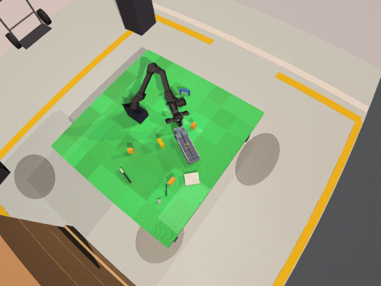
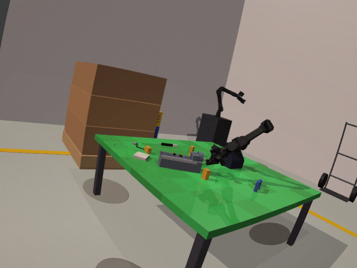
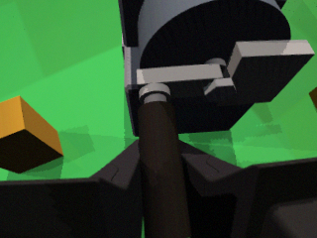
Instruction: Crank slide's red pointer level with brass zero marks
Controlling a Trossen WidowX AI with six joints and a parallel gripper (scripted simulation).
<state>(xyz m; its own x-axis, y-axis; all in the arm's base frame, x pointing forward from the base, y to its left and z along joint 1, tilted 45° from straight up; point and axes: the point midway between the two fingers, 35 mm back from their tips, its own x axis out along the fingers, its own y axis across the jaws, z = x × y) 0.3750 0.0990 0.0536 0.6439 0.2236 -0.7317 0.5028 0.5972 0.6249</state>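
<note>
Now: gripper tip 16 cm short of the red pointer, 13 cm to the left of it and 2 cm below it. From my gripper tip the other things lie so: dark handle: 3 cm above, 1 cm to the left, 1 cm behind; blue bracket: 31 cm to the left, 19 cm behind, 3 cm below; white pad: 29 cm to the right, 29 cm ahead, 5 cm below.
</note>
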